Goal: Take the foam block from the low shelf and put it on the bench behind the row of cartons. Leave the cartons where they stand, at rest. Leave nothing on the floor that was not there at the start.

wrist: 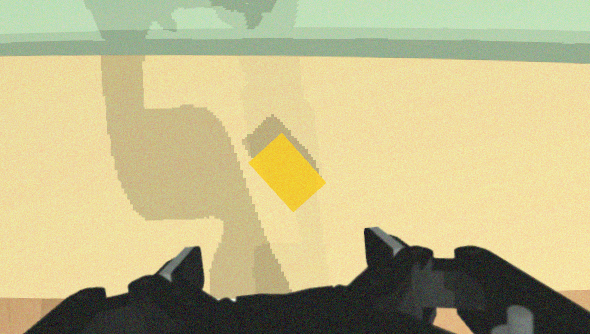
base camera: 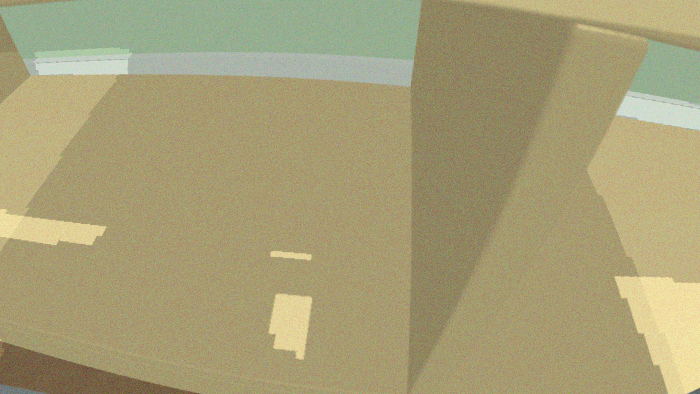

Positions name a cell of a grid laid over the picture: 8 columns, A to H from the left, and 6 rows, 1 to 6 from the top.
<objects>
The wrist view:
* my gripper: D5
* yellow foam block: D3
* low wooden shelf: B3
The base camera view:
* low wooden shelf: F4
</objects>
